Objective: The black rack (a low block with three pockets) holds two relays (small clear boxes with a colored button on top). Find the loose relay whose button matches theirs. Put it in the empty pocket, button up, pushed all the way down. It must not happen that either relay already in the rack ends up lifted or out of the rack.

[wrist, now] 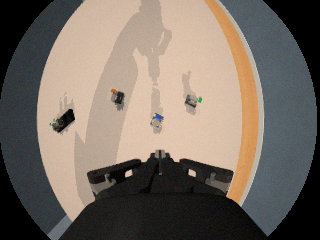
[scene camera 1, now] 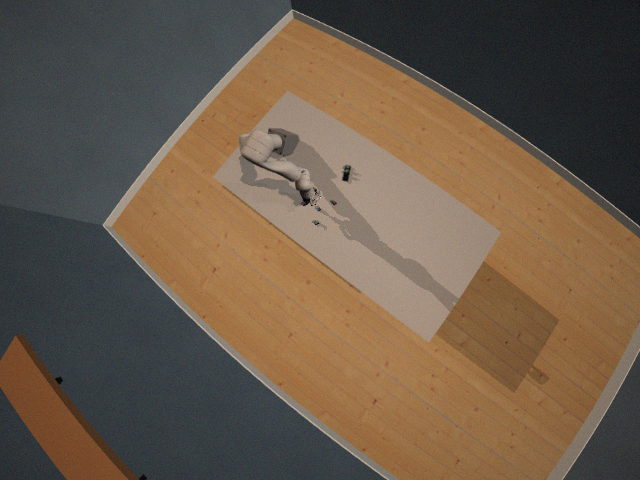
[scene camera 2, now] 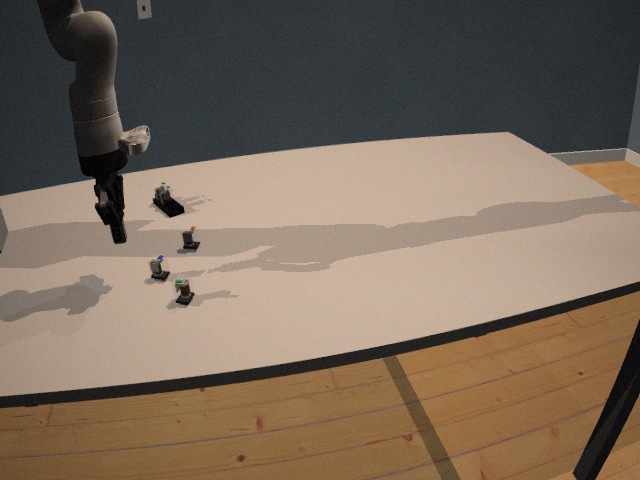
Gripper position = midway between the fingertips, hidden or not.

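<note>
My gripper [scene camera 2: 121,241], visible also at [wrist: 159,155].
</note>
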